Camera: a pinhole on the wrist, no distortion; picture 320 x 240 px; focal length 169.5 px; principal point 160.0 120.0 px. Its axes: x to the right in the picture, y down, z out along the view. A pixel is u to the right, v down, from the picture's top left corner.
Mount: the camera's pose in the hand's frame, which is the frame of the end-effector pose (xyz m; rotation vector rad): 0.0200 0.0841 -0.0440 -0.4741 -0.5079 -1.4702
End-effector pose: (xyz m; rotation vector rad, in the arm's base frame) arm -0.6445 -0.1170 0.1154 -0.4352 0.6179 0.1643
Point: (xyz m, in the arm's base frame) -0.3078 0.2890 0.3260
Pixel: 239.4 167.9
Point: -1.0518 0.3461 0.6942
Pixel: outside the picture
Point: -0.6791 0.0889 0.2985
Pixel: 235.4 13.2
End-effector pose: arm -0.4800 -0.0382 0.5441 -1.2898 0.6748 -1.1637
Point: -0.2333 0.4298 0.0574
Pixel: outside the picture
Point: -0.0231 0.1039 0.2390
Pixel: 161.7 105.5
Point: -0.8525 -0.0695 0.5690
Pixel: behind the camera
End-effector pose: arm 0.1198 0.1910 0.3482 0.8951 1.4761 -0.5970
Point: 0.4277 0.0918 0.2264
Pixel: 223.9 176.8
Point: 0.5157 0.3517 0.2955
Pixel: 68.2 172.7
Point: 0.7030 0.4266 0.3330
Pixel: 49.0 153.5
